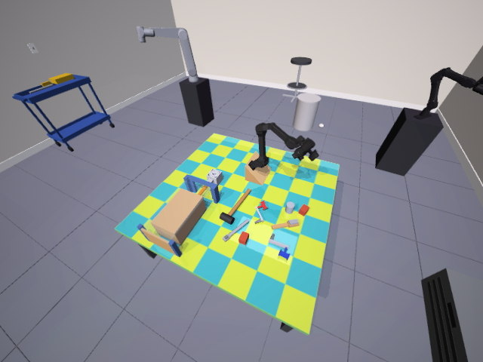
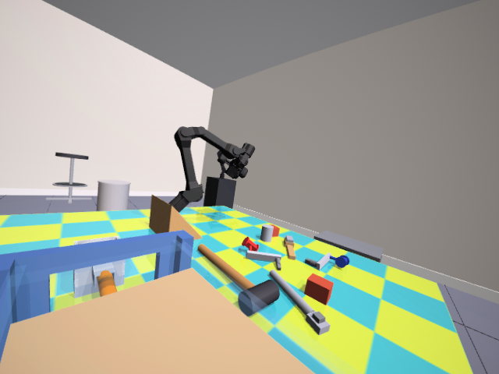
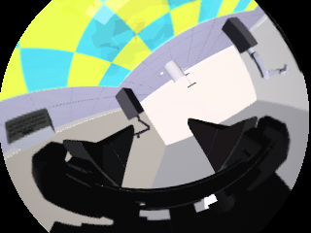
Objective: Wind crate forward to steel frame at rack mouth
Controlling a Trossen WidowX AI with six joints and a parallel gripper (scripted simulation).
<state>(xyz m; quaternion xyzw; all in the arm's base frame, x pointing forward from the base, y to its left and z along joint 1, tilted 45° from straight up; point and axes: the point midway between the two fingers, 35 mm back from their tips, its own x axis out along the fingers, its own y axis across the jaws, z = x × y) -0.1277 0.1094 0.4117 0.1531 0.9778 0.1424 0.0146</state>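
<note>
Now: gripper tip 48 cm short of the winch handle, 17 cm to the left of it and 30 cm above it. The rest, counted from my gripper tip: brush (49 cm ahead, 3 cm to the left, 30 cm below); red grip (44 cm ahead, 17 cm to the right, 29 cm below); grey winch (35 cm ahead, 63 cm to the right, 29 cm below).
</note>
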